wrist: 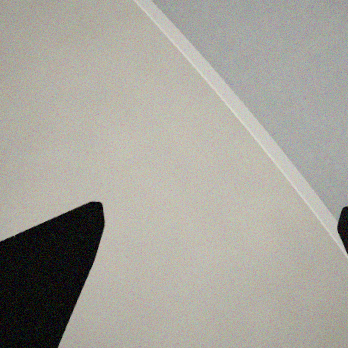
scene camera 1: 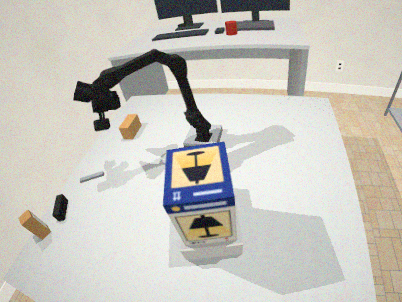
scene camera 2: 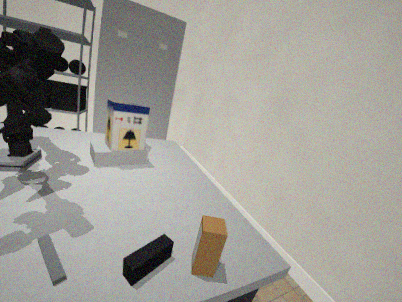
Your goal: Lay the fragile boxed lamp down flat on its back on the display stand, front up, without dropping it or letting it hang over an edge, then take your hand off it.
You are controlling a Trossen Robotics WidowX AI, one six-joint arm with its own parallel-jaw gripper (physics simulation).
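Pixels of known places: gripper, between the fingertips: (wrist: 222, 216) (scene camera 1: 96, 114); arm's base, origin of its link: (scene camera 1: 203, 137) (scene camera 2: 21, 153).
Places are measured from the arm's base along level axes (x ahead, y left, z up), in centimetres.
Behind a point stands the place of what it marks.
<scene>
The boxed lamp (scene camera 1: 200, 192) @(z 26.7, x 44.9, y 20.0 cm) (scene camera 2: 129, 131) @(z 13.6, x 42.1, y 9.7 cm) sits on the low, pale display stand (scene camera 1: 212, 252) @(z 0.6, x 49.0, y 21.1 cm) (scene camera 2: 120, 158) @(z -0.2, x 39.2, y 6.9 cm). Its upward face has a blue border and a lamp picture. Its visible side faces are pale, with lamps drawn upright. The box looks level; its lower edge is close to the stand's right edge in scene camera 2. My gripper (scene camera 1: 102, 120) (wrist: 222, 216) @(z 23.0, x 18.0, y -39.2 cm) is open and empty, raised well away from the box on the far left side in scene camera 1. The wrist view shows wall between its black fingers. The box's underside is hidden.
An orange block (scene camera 1: 130, 126) @(z 3.0, x 2.1, y -39.6 cm) lies near the arm. Another orange block (scene camera 1: 35, 224) @(z 4.6, x 66.4, y -47.3 cm) (scene camera 2: 210, 246) @(z 5.4, x 65.7, y -52.5 cm), a black block (scene camera 1: 60, 207) @(z 0.5, x 54.4, y -46.0 cm) (scene camera 2: 148, 259) @(z 1.0, x 53.5, y -50.9 cm) and a grey bar (scene camera 1: 92, 177) @(z -3.0, x 33.6, y -45.0 cm) (scene camera 2: 52, 260) @(z -2.7, x 34.3, y -47.4 cm) are on the table. A desk (scene camera 1: 215, 52) with monitors stands behind the arm.
</scene>
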